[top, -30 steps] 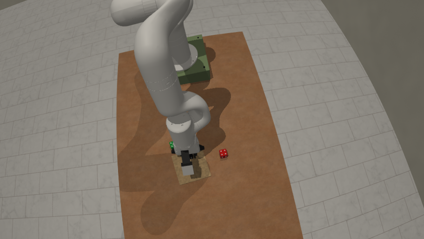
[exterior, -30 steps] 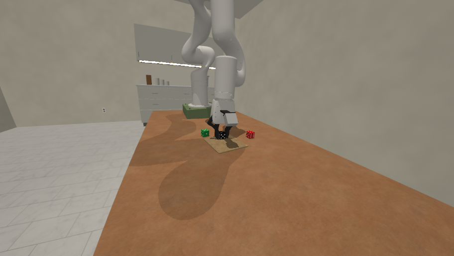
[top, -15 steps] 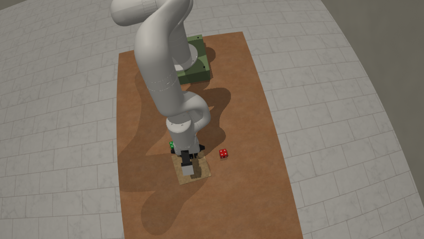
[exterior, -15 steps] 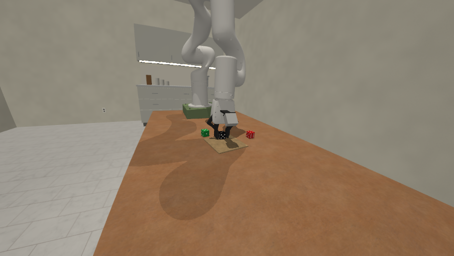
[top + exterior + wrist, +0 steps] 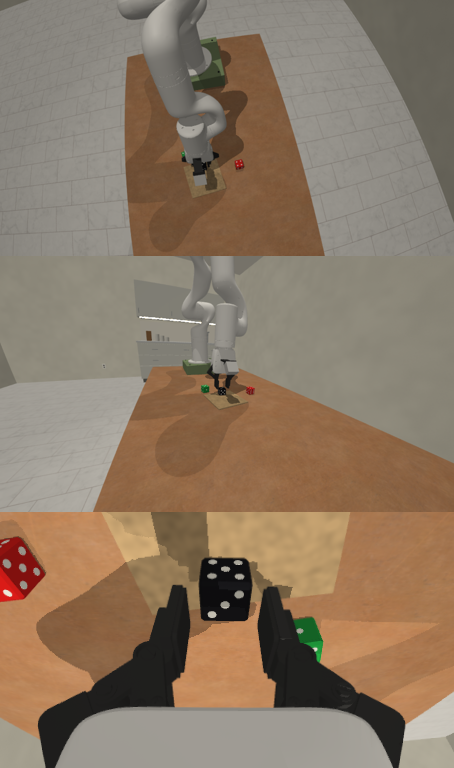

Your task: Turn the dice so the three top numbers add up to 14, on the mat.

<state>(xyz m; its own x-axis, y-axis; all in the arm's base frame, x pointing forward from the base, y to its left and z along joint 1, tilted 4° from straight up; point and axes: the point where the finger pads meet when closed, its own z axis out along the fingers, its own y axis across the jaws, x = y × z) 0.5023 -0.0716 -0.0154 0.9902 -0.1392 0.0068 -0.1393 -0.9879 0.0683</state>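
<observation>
The black die is 4 cm below my hand. From my hand the other things lie so: green die 6 cm to the right, 6 cm behind, 4 cm below; then tan square mat 5 cm below, 4 cm ahead, 1 cm to the right; then red die 14 cm to the left, 4 cm below, 3 cm ahead.
</observation>
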